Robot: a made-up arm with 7 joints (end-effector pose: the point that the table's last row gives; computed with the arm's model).
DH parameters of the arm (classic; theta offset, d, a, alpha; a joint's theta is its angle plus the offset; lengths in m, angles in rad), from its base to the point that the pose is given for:
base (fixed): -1.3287 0 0.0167 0
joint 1: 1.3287 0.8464 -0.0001 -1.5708
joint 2: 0 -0.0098 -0.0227 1.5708
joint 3: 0 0.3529 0.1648 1.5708
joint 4: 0 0.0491 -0.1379 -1.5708
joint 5: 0 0.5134 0.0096 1.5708
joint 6: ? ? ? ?
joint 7: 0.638 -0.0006 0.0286 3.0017
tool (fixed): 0.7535 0.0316 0 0
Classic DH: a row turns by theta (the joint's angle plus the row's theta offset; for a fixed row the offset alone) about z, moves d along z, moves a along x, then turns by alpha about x.
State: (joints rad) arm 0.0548 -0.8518 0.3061 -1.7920 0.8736 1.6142 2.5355
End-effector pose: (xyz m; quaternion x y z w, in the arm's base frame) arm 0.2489 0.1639 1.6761 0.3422 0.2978 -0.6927 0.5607
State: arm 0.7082 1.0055 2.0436 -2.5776 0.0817 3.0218 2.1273
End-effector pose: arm -0.4487 0.4043 1.0981 -0.0976 0.6125 0.1996 0.7586
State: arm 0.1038 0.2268 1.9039 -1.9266 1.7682 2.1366 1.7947
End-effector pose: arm -0.1688 0.7398 1.0958 -0.1753 0.7924 -0.1974 0.5499
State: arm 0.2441 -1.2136 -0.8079 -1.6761 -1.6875 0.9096 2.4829
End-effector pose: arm -0.0777 -0.7390 1.4316 0.1363 0.1361 0.9479 0.2536
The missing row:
joint 6: 0 0.007 0.1653 1.5708
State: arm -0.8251 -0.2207 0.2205 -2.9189 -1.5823 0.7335 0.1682
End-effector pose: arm 0.2989 -0.4525 0.6991 -0.5398 0.7795 -0.0214 0.3170
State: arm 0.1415 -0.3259 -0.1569 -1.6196 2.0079 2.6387 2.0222
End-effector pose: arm 0.5441 -0.2194 1.4257 -0.7486 -0.4750 0.4617 0.0272
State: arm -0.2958 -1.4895 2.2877 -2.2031 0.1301 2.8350 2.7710
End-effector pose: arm -0.1036 0.6414 0.4091 0.1715 -0.4143 -0.1947 0.8724
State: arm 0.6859 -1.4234 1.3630 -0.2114 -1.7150 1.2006 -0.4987
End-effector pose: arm -0.8899 -0.5783 1.1101 -0.0677 -0.9311 -0.0443 0.3558
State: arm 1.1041 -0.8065 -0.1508 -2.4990 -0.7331 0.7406 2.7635
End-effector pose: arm 0.3991 0.3005 1.1738 -0.3413 -0.3309 -0.7235 0.5006
